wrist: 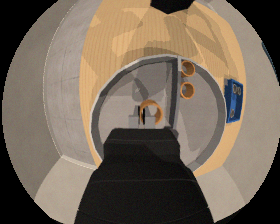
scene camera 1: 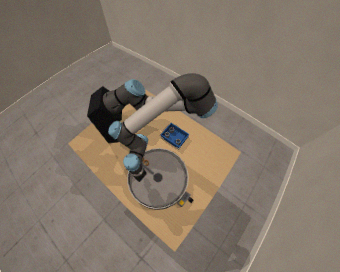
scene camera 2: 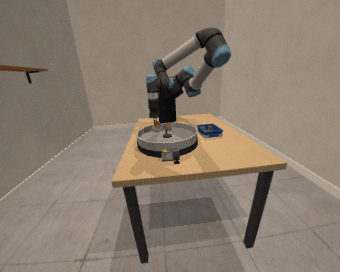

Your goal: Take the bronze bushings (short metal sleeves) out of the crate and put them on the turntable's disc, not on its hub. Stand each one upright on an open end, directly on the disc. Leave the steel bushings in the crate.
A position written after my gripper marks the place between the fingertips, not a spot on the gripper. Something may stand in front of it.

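Visible here are my gripper (wrist: 141,111) and, in the same view, a turntable disc (wrist: 197,121).
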